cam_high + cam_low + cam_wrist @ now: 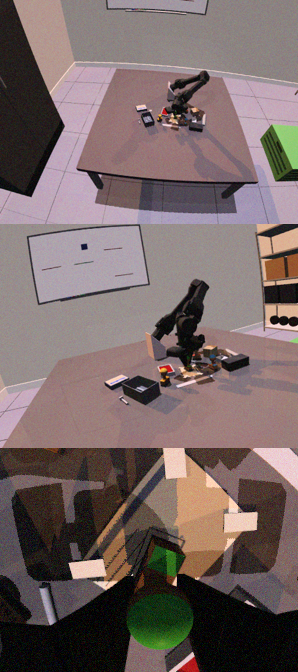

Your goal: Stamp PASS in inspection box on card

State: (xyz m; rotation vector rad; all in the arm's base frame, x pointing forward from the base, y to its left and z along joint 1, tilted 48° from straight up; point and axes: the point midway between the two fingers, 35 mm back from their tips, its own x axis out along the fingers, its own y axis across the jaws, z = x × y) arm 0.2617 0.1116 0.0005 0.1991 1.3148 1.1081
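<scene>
Right now the green-knobbed stamp is right at my gripper tip. Also, from my gripper tip: blue-knobbed stamp (5 cm ahead, 9 cm to the left); then cream card (2 cm ahead, 2 cm below); then red ink pad (3 cm behind, 9 cm to the right, 2 cm below).
</scene>
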